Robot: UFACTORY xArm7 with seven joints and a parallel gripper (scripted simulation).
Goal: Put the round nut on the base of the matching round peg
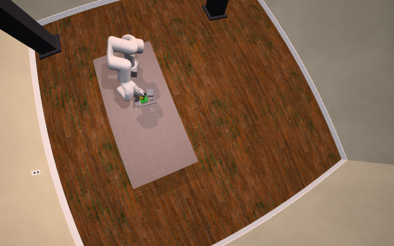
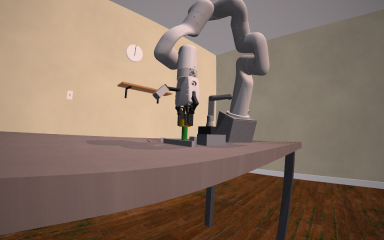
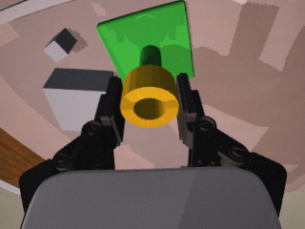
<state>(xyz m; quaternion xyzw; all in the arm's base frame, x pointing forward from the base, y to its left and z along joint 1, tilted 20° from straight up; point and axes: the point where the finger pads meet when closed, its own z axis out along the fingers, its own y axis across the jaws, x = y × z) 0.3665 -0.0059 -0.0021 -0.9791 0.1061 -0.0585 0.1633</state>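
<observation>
The grey bar lies 70 mm below my hand, 70 mm ahead of it and 50 mm to the left of it. Also, from my hand: small grey square 110 mm to the right, 80 mm below, 70 mm ahead; grey block 90 mm to the left, 60 mm below, 40 mm behind.
</observation>
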